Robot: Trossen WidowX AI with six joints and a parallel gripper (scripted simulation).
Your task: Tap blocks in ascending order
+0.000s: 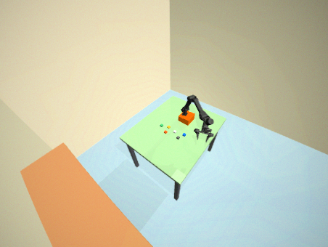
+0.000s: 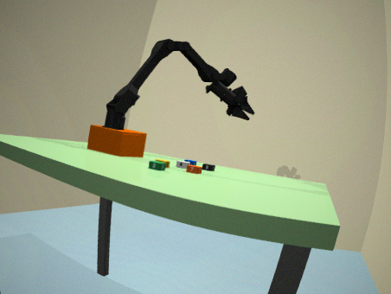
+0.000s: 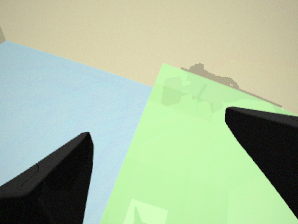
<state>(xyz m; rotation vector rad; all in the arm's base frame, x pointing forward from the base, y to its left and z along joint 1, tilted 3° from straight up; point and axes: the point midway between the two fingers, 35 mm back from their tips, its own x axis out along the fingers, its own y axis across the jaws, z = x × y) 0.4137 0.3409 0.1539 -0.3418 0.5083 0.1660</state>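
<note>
The green block is 55 cm to the right of my gripper tip, 21 cm below it and 20 cm behind it. The rest, counted from my gripper tip: blue block 23 cm to the right, 21 cm below, 18 cm behind; then dark grey block 28 cm to the right, 21 cm below, 11 cm behind; then white block 35 cm to the right, 21 cm below, 18 cm behind.
</note>
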